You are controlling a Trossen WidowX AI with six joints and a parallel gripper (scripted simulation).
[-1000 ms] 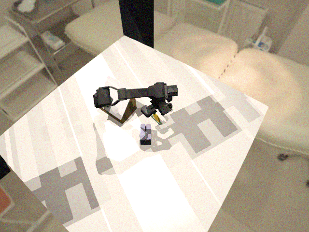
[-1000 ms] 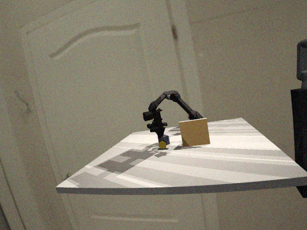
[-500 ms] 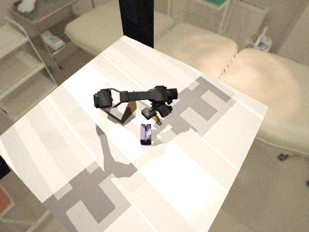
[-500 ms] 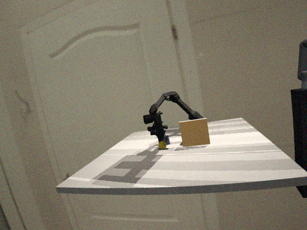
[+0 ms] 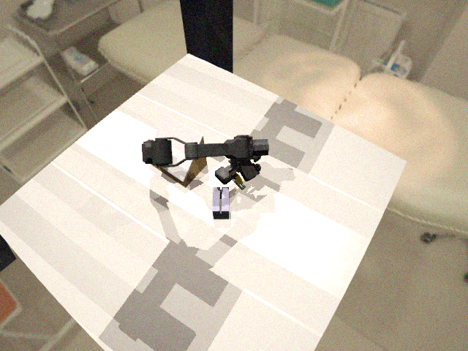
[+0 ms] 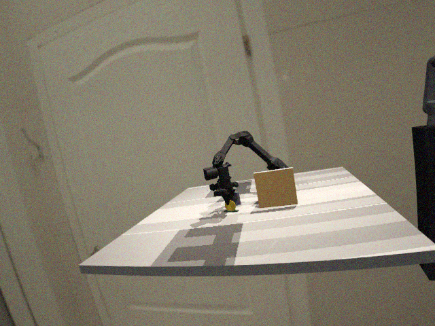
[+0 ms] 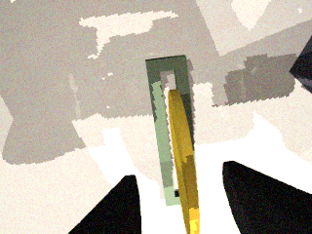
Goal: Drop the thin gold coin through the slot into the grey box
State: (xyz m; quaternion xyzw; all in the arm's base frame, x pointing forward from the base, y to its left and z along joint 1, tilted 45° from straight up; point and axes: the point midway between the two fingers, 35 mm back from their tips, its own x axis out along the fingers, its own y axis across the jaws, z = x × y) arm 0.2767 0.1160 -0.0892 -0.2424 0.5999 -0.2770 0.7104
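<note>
My gripper tip is 10 mm above the gold coin.
</note>
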